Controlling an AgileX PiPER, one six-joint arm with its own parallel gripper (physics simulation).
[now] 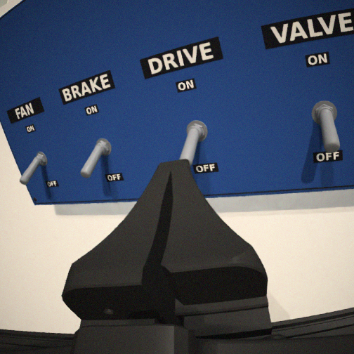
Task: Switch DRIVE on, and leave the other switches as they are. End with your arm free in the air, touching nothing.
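The DRIVE switch [192, 142] has a grey lever that slants down and to the left from its round collar, toward the OFF side. Its ON label [186, 85] is above the collar and its OFF label [206, 168] is at the lower right. My gripper [176, 177] is shut, its dark fingertips together in front of the lever's lower end. The tips hide the end of the lever, and I cannot tell whether they touch it.
The BRAKE lever [95, 159] and the FAN lever [33, 168] stand to the left, both slanting down. The VALVE lever [328, 128] at the right points down at its OFF label. All are on a blue panel [250, 100], whose lower edge runs behind my gripper.
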